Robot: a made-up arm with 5 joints. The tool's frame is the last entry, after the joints.
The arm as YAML. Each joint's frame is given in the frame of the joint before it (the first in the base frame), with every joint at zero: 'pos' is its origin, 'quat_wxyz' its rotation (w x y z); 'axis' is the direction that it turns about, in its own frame. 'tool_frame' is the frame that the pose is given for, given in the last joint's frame.
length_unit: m
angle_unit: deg
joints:
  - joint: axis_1
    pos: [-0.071, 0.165, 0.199]
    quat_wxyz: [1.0, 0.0, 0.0, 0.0]
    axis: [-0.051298, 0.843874, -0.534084]
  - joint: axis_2
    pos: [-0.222, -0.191, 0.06]
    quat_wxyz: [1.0, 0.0, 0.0, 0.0]
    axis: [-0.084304, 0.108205, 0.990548]
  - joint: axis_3
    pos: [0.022, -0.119, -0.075]
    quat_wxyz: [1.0, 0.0, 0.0, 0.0]
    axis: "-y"
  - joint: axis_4
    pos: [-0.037, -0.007, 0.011]
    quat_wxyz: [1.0, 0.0, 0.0, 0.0]
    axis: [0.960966, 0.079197, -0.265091]
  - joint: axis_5
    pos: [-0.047, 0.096, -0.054]
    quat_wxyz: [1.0, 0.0, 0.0, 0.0]
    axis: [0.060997, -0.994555, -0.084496]
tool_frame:
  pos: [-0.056, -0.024, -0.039]
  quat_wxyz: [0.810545, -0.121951, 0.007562, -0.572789]
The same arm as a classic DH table. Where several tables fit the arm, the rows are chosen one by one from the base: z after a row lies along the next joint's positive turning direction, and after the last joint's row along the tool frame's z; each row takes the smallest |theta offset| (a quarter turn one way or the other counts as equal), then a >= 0, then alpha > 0; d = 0 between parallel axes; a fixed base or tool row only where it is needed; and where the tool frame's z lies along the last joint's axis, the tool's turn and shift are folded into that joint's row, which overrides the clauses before.
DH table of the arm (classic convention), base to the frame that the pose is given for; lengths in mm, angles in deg. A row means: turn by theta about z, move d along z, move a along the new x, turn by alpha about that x. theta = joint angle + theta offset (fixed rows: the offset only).
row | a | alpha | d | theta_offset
base (fixed) | -60.9 | -122.28 | 305.8 | 3.48
axis_1 | -236.1 | 115.68 | 6.7 | -4.94
axis_2 | 15.6 | 96.21 | -103.3 | -6.14
axis_3 | 0.8 | 94.54 | 114.6 | 69.71
axis_4 | -70.8 | -89.87 | -61.8 | 3.74
axis_5 | -50.3 | -105.11 | -82.5 | -84.32
tool (fixed) | 0 | 0 | -47.9 | -75.7

